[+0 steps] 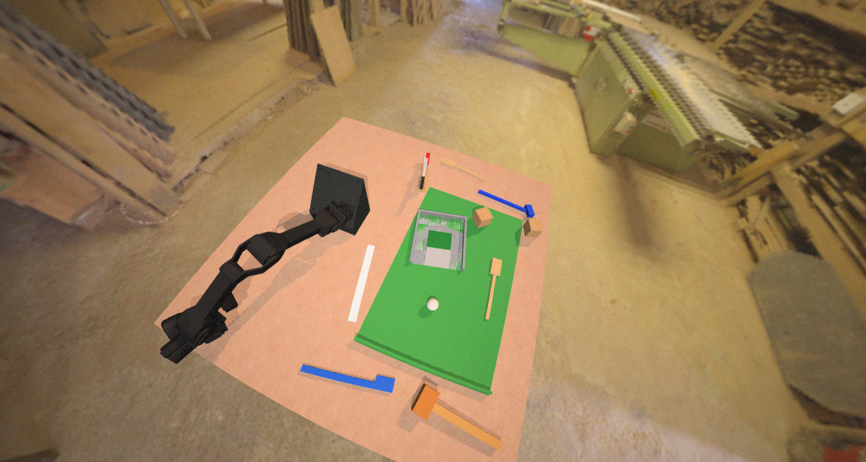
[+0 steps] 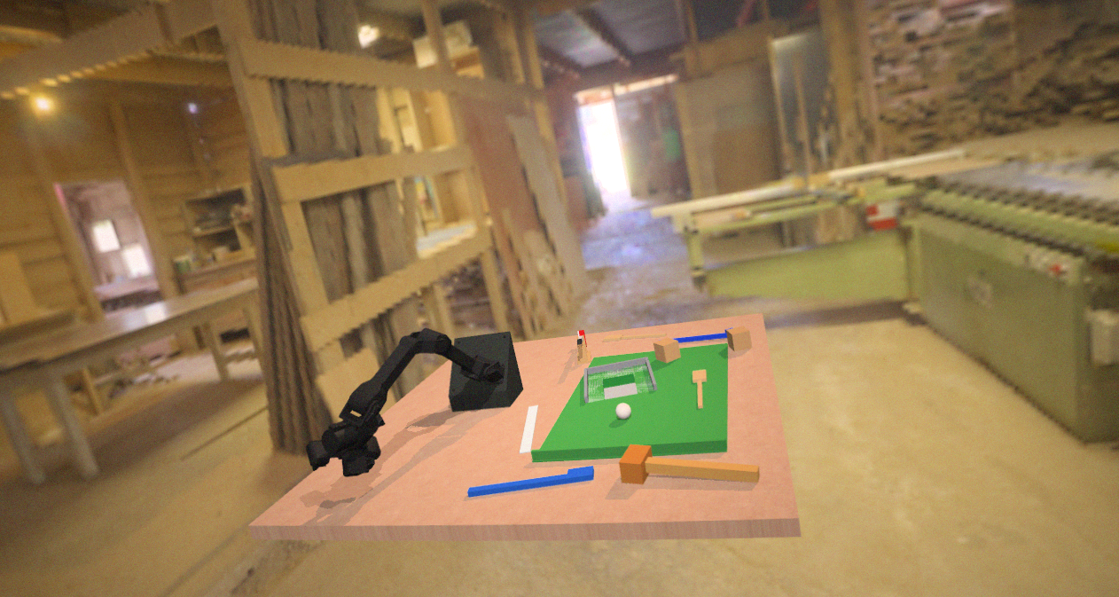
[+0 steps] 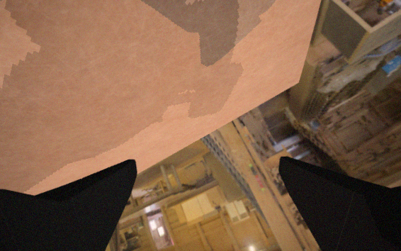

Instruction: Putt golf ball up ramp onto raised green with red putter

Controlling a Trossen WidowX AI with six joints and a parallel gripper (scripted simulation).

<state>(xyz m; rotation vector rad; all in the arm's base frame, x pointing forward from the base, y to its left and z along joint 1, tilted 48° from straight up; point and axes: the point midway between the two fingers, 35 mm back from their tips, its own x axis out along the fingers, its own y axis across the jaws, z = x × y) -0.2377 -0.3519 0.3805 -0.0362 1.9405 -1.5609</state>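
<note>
My gripper tip is 71 cm short of the white golf ball, 33 cm to the right of it and 5 cm above it. Round my gripper tip: blue putter (89 cm ahead, 93 cm to the left, 6 cm below); green mat (75 cm ahead, 49 cm to the left, 8 cm below); white strip (43 cm ahead, 32 cm to the left, 8 cm below).
</note>
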